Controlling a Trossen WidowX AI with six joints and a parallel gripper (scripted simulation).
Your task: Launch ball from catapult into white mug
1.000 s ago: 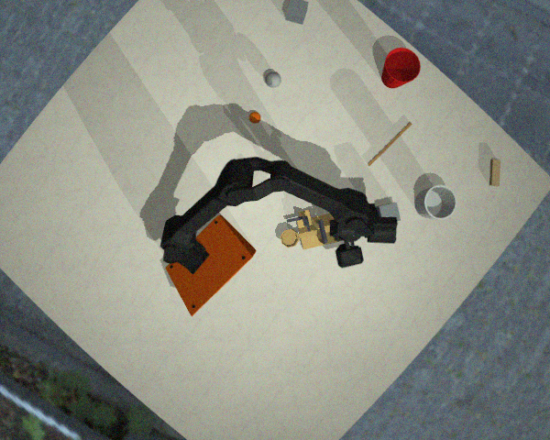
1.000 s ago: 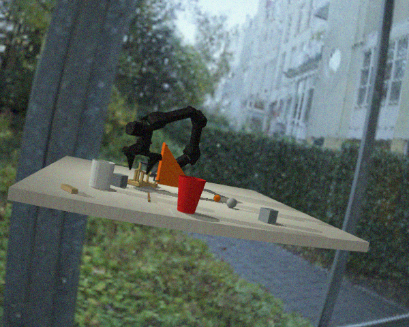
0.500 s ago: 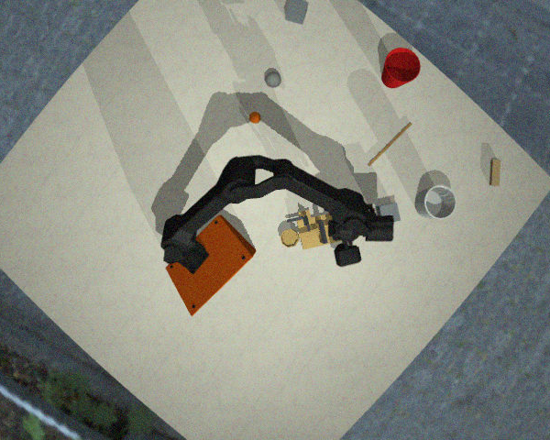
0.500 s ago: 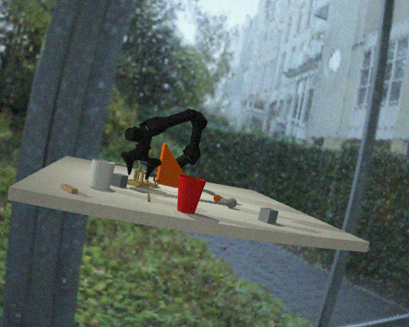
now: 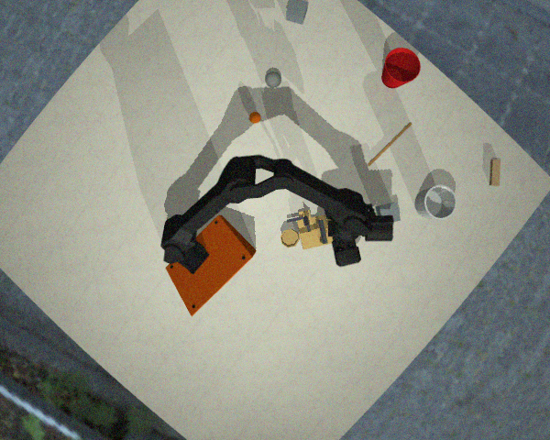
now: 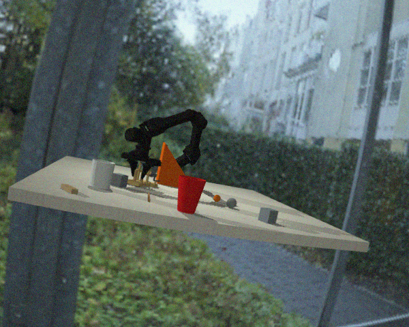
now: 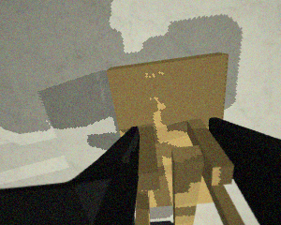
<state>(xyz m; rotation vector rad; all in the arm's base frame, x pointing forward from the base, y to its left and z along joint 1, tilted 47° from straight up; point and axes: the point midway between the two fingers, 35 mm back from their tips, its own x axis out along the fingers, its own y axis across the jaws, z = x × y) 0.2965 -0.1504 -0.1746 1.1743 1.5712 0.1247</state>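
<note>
The orange ball lies 90 mm ahead of my gripper tip, 360 mm to the left of it and 20 mm below it. Round my gripper tip: wooden catapult (50 mm behind, 60 mm to the left, 20 mm above); white mug (220 mm ahead, 160 mm to the right); thin wooden stick (280 mm ahead, 30 mm to the left, 30 mm below).
</note>
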